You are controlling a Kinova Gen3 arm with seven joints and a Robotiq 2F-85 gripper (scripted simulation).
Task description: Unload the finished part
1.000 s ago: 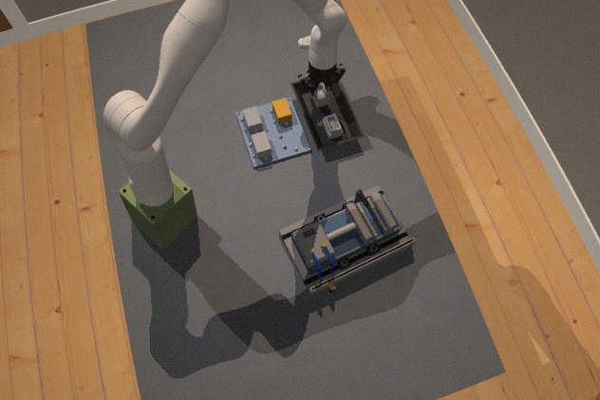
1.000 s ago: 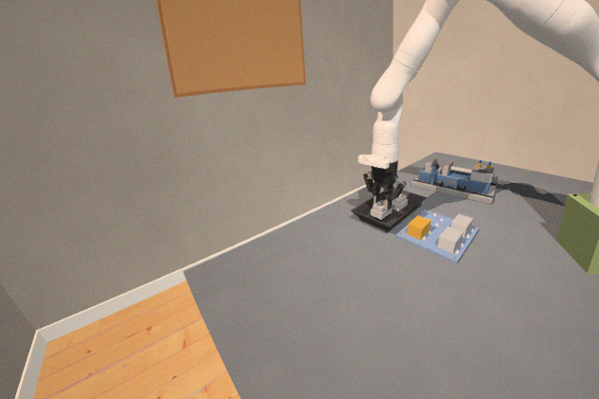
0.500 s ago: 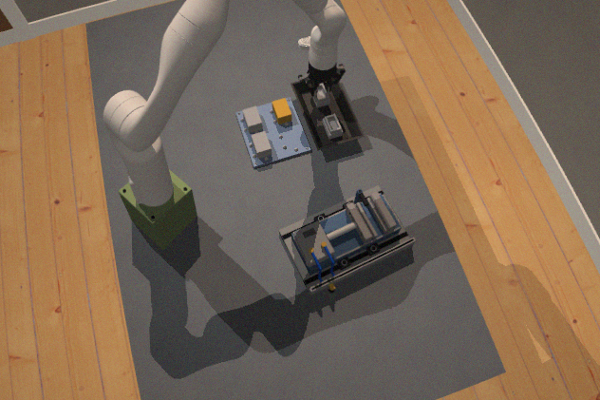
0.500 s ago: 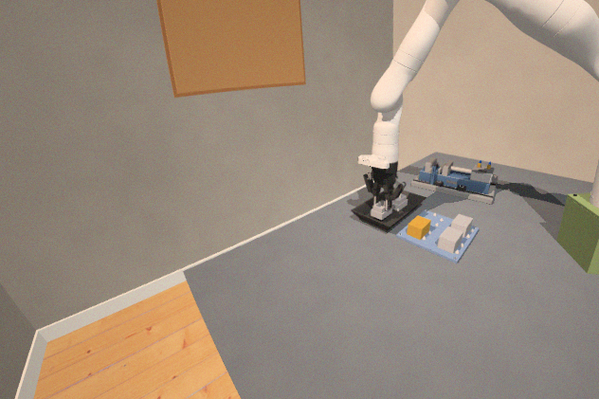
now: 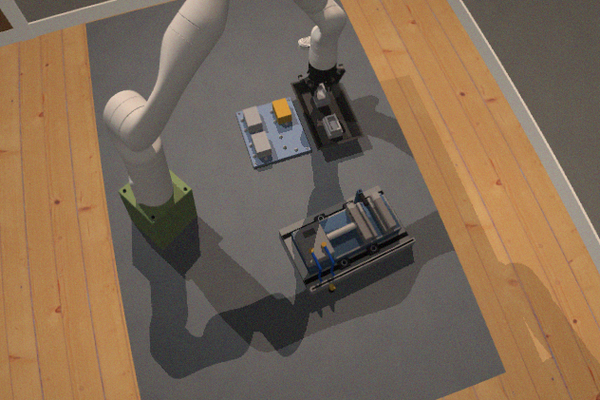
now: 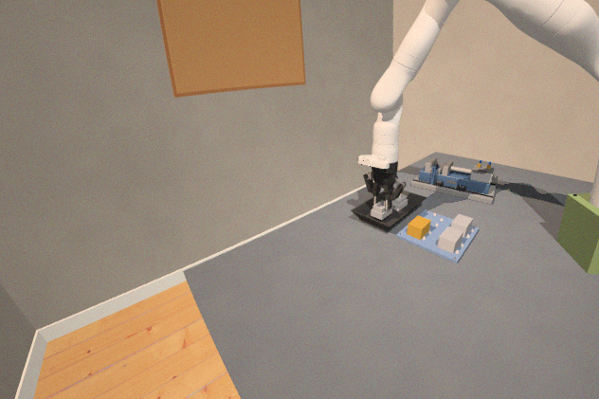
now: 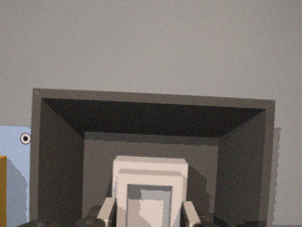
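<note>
Right now the tray floor is 6 cm below my hand, 5 cm to the right of it and 1 cm ahead of it. Round my hand: orange block: 12 cm behind, 4 cm below, 2 cm to the right; vise: 43 cm to the right, 4 cm behind, 3 cm below; light blue fixture plate: 16 cm behind, 7 cm to the right, 6 cm below.
</note>
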